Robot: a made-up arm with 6 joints. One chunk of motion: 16 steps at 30 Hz.
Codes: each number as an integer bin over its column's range. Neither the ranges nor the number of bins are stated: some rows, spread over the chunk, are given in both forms.
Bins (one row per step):
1: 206 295 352 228 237 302
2: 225 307 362 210 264 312
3: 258 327 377 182 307 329
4: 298 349 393 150 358 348
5: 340 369 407 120 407 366
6: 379 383 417 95 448 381
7: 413 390 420 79 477 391
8: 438 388 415 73 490 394
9: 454 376 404 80 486 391
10: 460 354 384 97 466 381
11: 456 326 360 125 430 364
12: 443 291 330 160 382 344
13: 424 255 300 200 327 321
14: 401 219 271 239 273 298
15: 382 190 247 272 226 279
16: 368 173 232 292 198 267
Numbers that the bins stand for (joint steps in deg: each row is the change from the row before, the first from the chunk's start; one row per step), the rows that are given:
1: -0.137 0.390 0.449 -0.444 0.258 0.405
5: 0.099 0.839 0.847 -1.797 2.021 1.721
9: 0.300 0.881 0.825 -2.298 2.841 2.234
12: 0.280 0.365 0.289 -1.296 1.762 1.268
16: 0.148 -0.350 -0.420 0.357 -0.146 -0.314
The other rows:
2: -0.104 0.462 0.521 -0.670 0.538 0.611
3: -0.046 0.584 0.630 -1.021 0.984 0.960
4: 0.025 0.717 0.746 -1.421 1.513 1.351
6: 0.168 0.923 0.919 -2.110 2.447 2.029
7: 0.227 0.966 0.941 -2.311 2.747 2.234
8: 0.271 0.954 0.905 -2.386 2.882 2.296
10: 0.310 0.748 0.680 -2.085 2.633 2.029
11: 0.303 0.578 0.507 -1.734 2.260 1.679
13: 0.247 0.147 0.072 -0.795 1.192 0.796
14: 0.206 -0.071 -0.138 -0.307 0.632 0.323
15: 0.173 -0.247 -0.312 0.107 0.144 -0.067

